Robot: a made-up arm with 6 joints. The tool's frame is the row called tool. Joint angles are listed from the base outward. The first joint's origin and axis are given. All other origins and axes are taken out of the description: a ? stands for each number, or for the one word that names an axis. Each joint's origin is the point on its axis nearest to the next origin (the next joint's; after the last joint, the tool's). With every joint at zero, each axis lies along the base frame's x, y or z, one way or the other. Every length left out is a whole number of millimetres.
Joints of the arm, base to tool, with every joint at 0 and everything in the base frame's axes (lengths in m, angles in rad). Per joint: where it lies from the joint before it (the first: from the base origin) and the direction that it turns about. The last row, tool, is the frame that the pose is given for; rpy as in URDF.
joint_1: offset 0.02 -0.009 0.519 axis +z
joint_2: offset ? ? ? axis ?
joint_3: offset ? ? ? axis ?
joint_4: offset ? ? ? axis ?
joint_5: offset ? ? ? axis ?
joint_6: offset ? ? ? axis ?
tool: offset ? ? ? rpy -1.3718 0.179 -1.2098
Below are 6 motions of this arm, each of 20 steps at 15 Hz.
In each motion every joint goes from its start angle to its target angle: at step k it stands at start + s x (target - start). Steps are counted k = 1, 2, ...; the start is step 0. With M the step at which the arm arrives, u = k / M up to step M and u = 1 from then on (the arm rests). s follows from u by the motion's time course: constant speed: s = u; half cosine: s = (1 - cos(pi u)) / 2; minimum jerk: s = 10 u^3 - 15 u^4 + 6 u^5.
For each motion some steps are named. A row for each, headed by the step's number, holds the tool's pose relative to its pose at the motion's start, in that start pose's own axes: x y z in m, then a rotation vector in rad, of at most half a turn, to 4 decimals.
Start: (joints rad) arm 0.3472 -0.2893 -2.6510 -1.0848 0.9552 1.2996
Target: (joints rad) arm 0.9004 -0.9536 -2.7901 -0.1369 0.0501 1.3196
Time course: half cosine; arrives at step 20
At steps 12, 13, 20:
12: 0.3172 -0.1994 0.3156 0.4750 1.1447 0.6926
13: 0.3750 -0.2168 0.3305 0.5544 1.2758 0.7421
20: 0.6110 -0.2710 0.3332 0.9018 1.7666 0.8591

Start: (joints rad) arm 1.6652 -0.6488 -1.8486 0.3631 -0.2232 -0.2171
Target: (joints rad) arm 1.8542 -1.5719 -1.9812 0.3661 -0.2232 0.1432
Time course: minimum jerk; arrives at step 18
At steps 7, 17, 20:
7: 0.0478 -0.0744 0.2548 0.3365 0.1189 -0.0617
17: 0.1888 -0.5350 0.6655 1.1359 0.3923 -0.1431
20: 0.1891 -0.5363 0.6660 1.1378 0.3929 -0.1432

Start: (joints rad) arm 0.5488 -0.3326 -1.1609 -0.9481 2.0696 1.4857
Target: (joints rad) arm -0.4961 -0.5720 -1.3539 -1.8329 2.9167 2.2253
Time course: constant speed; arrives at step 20
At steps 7, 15, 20:
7: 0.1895 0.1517 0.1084 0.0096 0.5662 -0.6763
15: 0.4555 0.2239 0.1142 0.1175 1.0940 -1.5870
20: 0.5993 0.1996 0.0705 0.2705 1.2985 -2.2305

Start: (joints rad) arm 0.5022 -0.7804 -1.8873 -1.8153 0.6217 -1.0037
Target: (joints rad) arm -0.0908 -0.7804 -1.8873 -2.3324 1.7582 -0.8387
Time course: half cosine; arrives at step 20
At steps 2, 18, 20:
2: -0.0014 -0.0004 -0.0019 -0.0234 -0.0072 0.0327
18: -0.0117 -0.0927 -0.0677 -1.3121 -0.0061 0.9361
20: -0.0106 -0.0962 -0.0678 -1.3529 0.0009 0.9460

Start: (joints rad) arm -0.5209 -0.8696 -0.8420 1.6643 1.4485 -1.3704
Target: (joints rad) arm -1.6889 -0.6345 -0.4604 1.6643 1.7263 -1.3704
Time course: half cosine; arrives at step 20
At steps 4, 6, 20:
4: 0.0062 -0.0510 -0.0204 -0.0228 0.0336 -0.0939
6: 0.0046 -0.1126 -0.0411 -0.0398 0.0710 -0.2048
20: -0.2641 -0.4702 -0.1326 0.1202 0.2055 -1.0220

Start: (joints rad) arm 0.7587 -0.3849 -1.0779 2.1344 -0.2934 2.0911
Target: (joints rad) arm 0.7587 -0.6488 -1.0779 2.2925 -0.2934 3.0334
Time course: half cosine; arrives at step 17
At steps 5, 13, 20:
5: 0.0035 -0.0288 -0.0086 0.0166 0.2190 -0.0810
13: 0.0163 -0.1299 -0.0294 0.1343 0.9348 -0.3889
20: 0.0188 -0.1506 -0.0325 0.1700 1.0693 -0.4530

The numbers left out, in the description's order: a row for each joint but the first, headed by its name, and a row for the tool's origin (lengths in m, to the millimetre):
joint_2: xyz 0.019 -0.039 0, axis +y
joint_3: xyz 0.062 0 0.331, axis +y
joint_4: xyz 0.134 0 -0.565, axis -z
joint_5: xyz -0.023 -0.013 0, axis +y
joint_6: xyz 0.042 0 -0.064, axis -z
tool: xyz -0.02 0.017 0

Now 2 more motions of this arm.
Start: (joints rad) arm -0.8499 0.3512 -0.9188 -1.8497 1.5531 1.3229
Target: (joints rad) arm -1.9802 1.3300 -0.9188 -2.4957 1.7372 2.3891
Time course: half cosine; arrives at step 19
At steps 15, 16, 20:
15: -0.4794 0.0135 -0.5618 -0.3640 0.2956 0.1457
16: -0.4970 -0.0130 -0.5788 -0.3868 0.3365 0.1623
20: -0.5188 -0.0509 -0.5973 -0.4192 0.3958 0.1833

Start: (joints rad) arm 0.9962 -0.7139 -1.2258 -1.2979 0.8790 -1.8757
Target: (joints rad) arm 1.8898 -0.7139 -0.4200 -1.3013 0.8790 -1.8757
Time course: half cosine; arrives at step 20
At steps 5, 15, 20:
5: 0.0829 -0.0158 0.0519 0.0267 -0.1214 -0.1247
15: 0.3116 -0.2453 0.4005 -0.0379 -0.7815 -0.6474
20: 0.3117 -0.2976 0.4850 -0.0935 -0.9262 -0.7329

